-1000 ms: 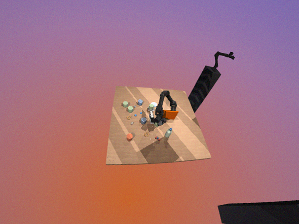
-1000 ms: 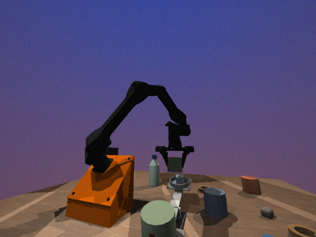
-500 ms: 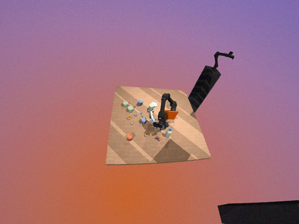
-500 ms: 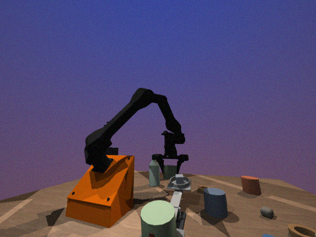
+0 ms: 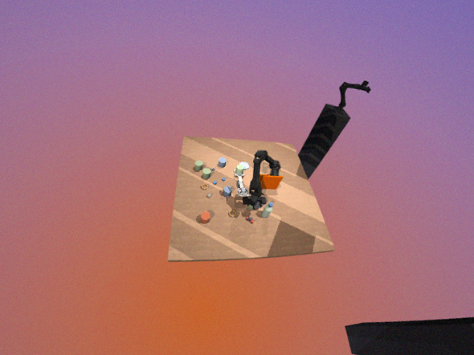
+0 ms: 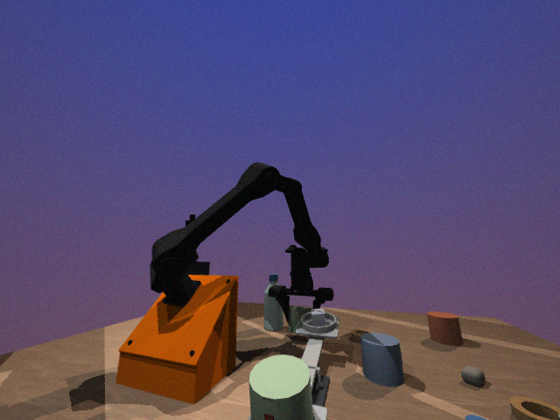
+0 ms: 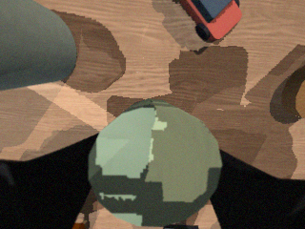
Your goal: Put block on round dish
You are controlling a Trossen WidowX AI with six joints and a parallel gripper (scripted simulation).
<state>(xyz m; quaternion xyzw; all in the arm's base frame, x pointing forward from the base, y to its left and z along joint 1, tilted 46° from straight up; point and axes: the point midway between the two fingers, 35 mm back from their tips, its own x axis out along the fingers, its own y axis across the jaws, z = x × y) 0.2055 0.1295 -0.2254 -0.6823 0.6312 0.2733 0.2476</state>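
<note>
Now: the grey block 8 cm ahead of my gripper tip, 11 cm to the right of it and 5 cm above it. Also, from my gripper tip: balance beam (9 cm ahead, 23 cm to the right); bottle (11 cm behind, 6 cm to the left, 7 cm above); red toy (2 cm ahead, 12 cm to the left, 2 cm below).
</note>
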